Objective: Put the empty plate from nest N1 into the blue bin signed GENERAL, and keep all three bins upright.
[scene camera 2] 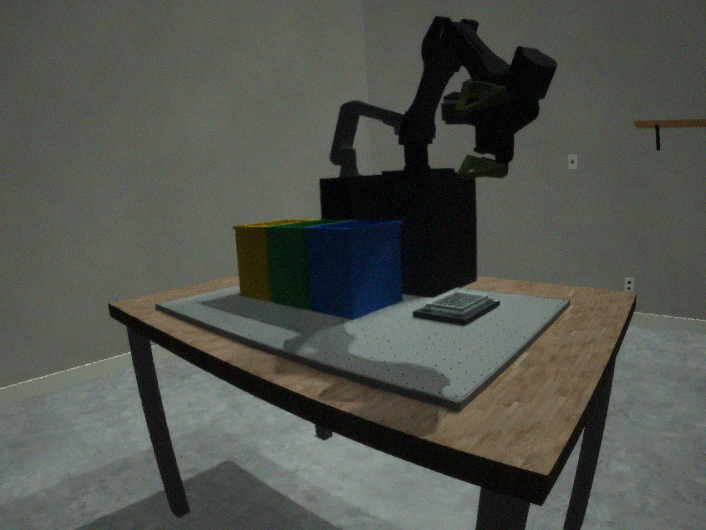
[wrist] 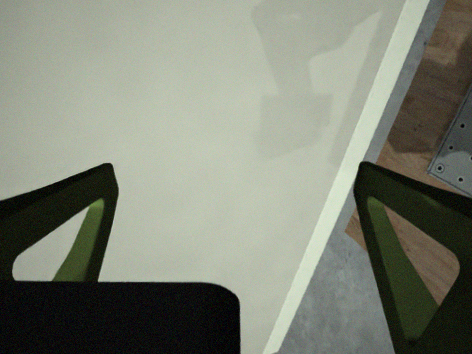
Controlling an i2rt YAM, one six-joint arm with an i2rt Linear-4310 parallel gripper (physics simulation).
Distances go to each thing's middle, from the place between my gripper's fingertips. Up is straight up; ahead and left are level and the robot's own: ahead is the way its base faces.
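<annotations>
Clear gridded plate (scene camera 2: 458, 302): my gripper far above it, a fair way to the left of it, far past it. Counted from my hand: blue bin (scene camera 2: 354, 267), a fair way below, a fair way behind, far to the right; dark nest (scene camera 2: 482, 310), 300 mm below, 160 mm to the right, 250 mm behind; green bin (scene camera 2: 287, 247), 220 mm below, 160 mm behind, 490 mm to the right. Farthest from my gripper of the things named here, going by their middles: the green bin.
</annotations>
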